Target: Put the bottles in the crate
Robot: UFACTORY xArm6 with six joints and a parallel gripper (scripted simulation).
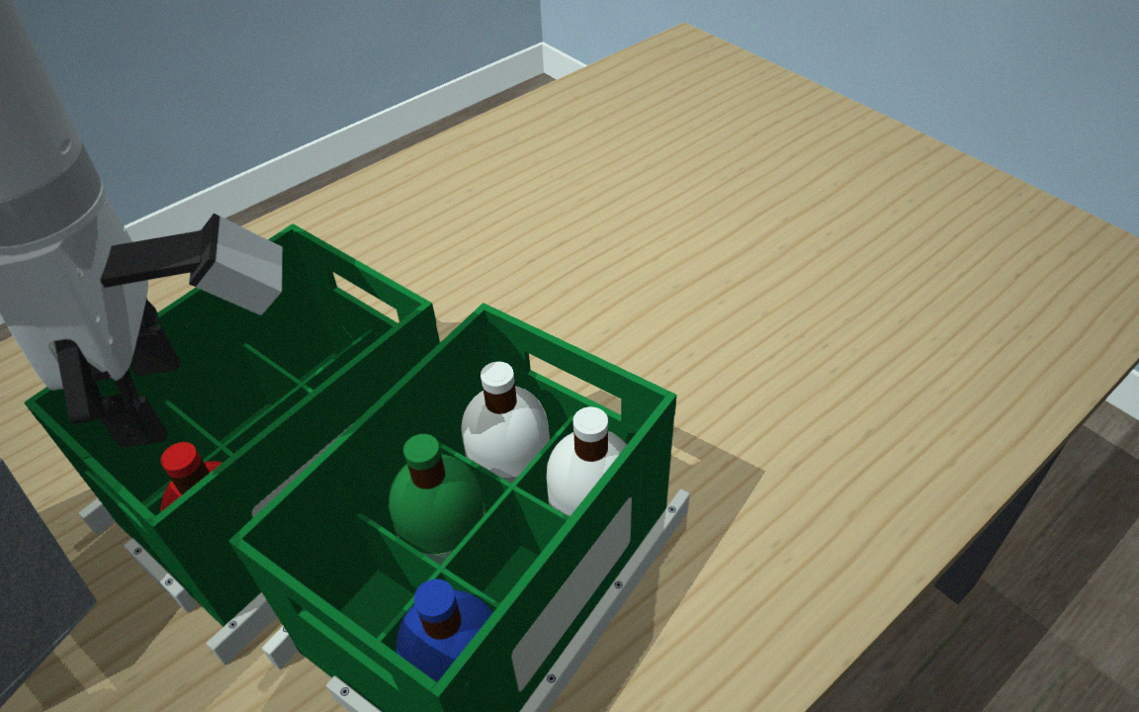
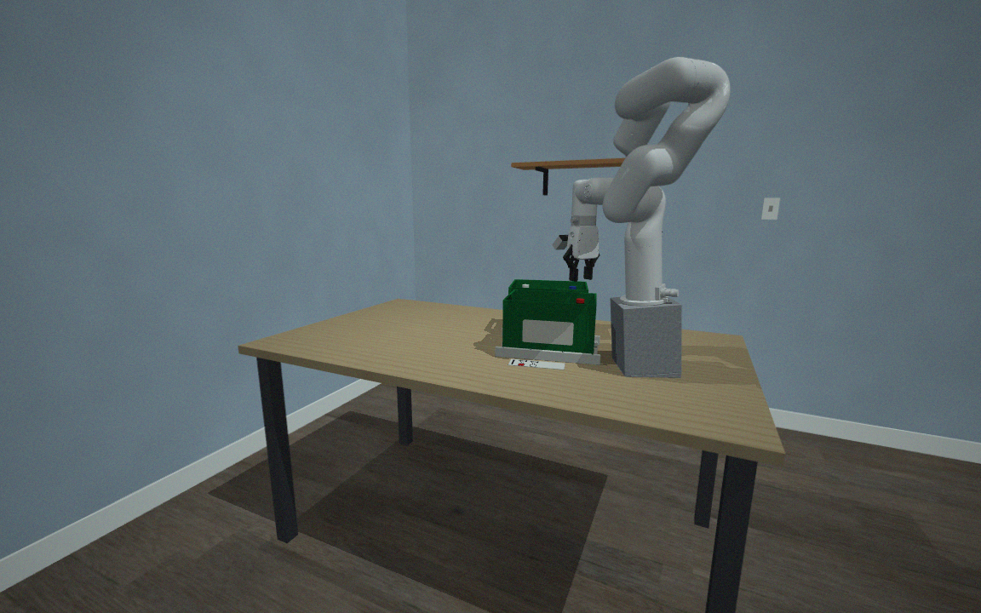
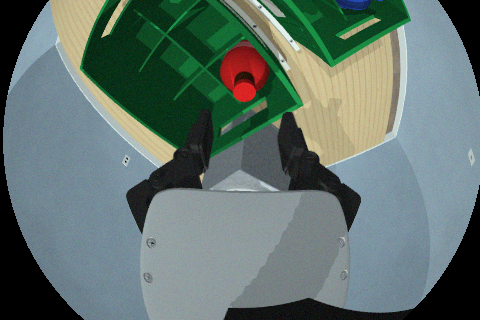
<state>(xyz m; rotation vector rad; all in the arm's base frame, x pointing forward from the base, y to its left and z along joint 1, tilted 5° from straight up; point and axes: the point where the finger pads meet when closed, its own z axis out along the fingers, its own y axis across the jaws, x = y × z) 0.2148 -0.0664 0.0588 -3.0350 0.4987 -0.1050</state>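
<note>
My hand is 160 mm short of the green bottle, 80 mm to the left of it and 150 mm above it. From my hand the other things lie so: blue bottle: 120 mm ahead, 200 mm to the right, 150 mm below; pick list: 30 mm ahead, 220 mm to the left, 240 mm below; red-label bottle: 150 mm below.
</note>
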